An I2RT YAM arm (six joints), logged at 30 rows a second.
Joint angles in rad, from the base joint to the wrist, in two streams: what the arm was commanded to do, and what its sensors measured. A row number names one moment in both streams.
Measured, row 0: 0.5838 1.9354 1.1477 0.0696 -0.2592 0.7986
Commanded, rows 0 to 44: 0.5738 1.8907 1.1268 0.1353 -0.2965 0.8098; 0.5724 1.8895 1.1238 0.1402 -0.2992 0.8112; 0.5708 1.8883 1.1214 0.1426 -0.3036 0.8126; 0.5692 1.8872 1.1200 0.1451 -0.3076 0.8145; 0.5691 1.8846 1.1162 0.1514 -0.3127 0.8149; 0.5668 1.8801 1.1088 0.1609 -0.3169 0.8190; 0.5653 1.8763 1.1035 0.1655 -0.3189 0.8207; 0.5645 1.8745 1.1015 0.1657 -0.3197 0.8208; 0.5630 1.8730 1.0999 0.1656 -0.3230 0.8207; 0.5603 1.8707 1.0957 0.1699 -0.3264 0.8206; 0.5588 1.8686 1.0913 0.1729 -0.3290 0.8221; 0.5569 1.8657 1.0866 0.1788 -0.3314 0.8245; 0.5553 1.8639 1.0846 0.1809 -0.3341 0.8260; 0.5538 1.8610 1.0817 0.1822 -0.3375 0.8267; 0.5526 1.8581 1.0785 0.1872 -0.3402 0.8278; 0.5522 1.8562 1.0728 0.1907 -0.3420 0.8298; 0.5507 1.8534 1.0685 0.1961 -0.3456 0.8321; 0.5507 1.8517 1.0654 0.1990 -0.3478 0.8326; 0.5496 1.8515 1.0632 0.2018 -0.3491 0.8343; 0.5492 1.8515 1.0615 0.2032 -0.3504 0.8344; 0.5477 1.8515 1.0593 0.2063 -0.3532 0.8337; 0.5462 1.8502 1.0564 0.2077 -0.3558 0.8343; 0.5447 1.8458 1.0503 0.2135 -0.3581 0.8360; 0.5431 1.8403 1.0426 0.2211 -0.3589 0.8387; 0.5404 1.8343 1.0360 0.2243 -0.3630 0.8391; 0.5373 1.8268 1.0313 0.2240 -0.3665 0.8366; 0.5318 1.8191 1.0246 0.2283 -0.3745 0.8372; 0.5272 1.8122 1.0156 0.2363 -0.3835 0.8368; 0.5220 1.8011 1.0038 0.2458 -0.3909 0.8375; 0.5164 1.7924 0.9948 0.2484 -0.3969 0.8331; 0.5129 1.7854 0.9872 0.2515 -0.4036 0.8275; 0.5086 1.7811 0.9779 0.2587 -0.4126 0.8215; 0.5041 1.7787 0.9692 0.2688 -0.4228 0.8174; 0.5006 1.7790 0.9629 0.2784 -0.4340 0.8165; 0.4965 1.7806 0.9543 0.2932 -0.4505 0.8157; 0.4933 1.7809 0.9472 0.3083 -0.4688 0.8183; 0.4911 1.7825 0.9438 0.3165 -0.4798 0.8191; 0.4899 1.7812 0.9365 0.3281 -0.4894 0.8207; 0.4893 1.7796 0.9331 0.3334 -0.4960 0.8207; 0.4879 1.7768 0.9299 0.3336 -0.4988 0.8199; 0.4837 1.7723 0.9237 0.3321 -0.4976 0.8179; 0.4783 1.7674 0.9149 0.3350 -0.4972 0.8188; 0.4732 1.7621 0.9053 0.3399 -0.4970 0.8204; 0.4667 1.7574 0.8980 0.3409 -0.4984 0.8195; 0.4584 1.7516 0.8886 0.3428 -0.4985 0.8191
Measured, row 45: 0.4801 1.7966 0.9134 0.3088 -0.4801 0.8242
